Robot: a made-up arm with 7 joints.
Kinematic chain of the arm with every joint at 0, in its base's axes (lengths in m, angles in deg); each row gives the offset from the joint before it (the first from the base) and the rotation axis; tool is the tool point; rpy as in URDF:
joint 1: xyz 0 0 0.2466 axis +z
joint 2: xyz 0 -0.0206 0.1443 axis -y
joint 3: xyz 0 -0.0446 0.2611 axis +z
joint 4: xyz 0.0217 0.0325 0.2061 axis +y
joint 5: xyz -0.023 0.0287 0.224 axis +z
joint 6: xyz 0 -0.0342 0.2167 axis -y
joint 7: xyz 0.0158 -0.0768 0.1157 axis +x
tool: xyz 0 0 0 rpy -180 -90 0
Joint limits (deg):
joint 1: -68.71..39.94
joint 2: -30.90..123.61
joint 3: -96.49..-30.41
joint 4: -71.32..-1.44
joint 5: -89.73..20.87
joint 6: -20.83..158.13
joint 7: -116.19..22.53
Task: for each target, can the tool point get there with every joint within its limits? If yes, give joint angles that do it. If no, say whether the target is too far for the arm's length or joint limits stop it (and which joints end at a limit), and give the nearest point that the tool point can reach.
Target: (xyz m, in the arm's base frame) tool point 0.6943 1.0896 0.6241
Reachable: no: too far | nearest point 0.2169 0.7307 0.5749 | short by 0.599 m
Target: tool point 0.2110 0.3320 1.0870
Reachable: yes | joints -7.74 -12.57 -91.29 -41.77 -22.02 77.60 -92.13
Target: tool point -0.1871 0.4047 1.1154
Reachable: yes | joints -43.84 18.27 -66.18 -24.13 5.84 97.22 -13.40
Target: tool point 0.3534 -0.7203 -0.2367
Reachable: no: joint limits stop it (at a limit: joint 1, joint 2, joint 3, joint 5) | nearest point -0.3998 -0.4071 -0.1668 | short by 0.819 m
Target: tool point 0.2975 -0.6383 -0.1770
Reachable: no: joint limits stop it (at a limit: joint 1, joint 2, joint 3, joint 4, joint 5) | nearest point -0.2375 -0.1481 -0.1610 | short by 0.726 m
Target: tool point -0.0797 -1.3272 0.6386
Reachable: no: too far | nearest point -0.6556 -0.7384 0.6558 | short by 0.824 m
